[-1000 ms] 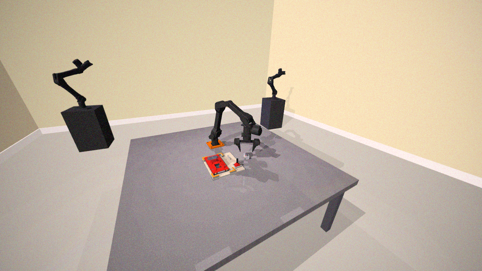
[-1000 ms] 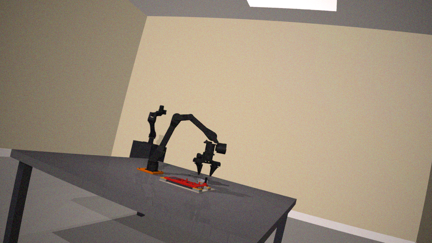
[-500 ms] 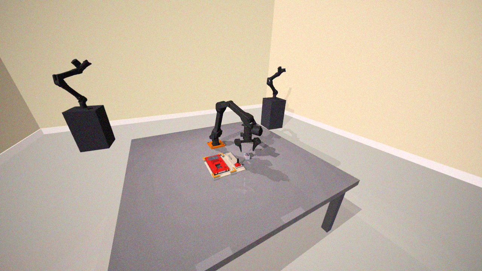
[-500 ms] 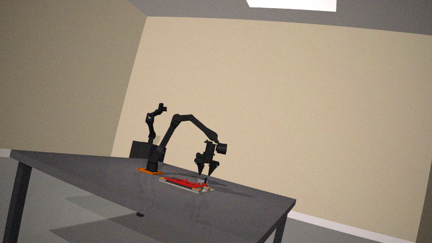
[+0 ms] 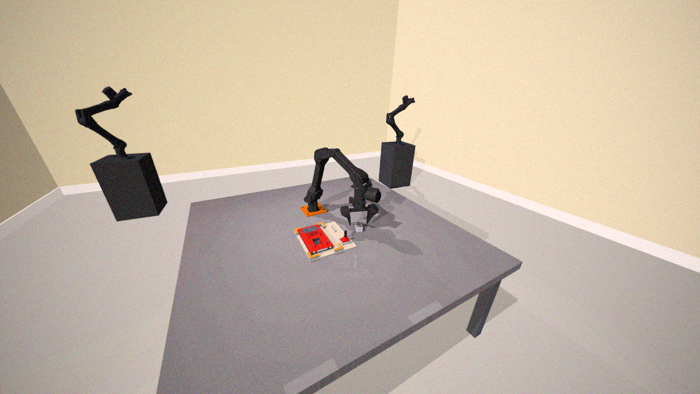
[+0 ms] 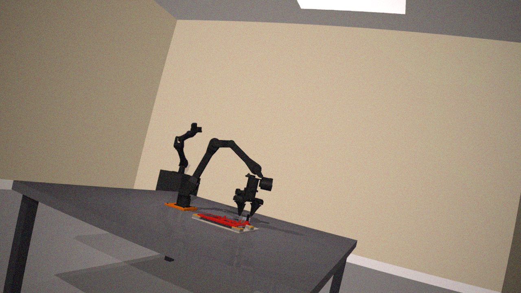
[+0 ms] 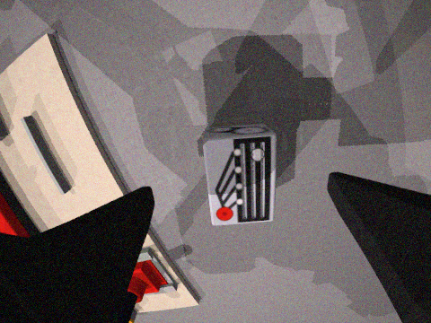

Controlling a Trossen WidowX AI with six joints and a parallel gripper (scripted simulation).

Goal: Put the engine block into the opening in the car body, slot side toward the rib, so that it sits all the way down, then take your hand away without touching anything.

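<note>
The engine block lies 10 mm to the left of my gripper tip and 20 mm below it.
</note>
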